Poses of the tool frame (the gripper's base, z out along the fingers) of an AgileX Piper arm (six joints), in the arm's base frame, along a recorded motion.
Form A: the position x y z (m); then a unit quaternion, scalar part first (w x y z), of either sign.
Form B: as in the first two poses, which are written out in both.
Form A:
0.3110 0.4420 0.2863 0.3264 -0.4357 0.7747 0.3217
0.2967 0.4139 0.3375 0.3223 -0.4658 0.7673 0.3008
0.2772 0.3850 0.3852 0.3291 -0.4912 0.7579 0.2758
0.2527 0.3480 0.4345 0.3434 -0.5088 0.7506 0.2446
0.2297 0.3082 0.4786 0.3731 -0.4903 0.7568 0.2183
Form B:
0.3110 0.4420 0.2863 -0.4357 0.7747 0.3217 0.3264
0.2967 0.4139 0.3375 -0.4658 0.7673 0.3008 0.3223
0.2772 0.3850 0.3852 -0.4912 0.7579 0.2758 0.3291
0.2527 0.3480 0.4345 -0.5088 0.7506 0.2446 0.3434
0.2297 0.3082 0.4786 -0.4903 0.7568 0.2183 0.3731

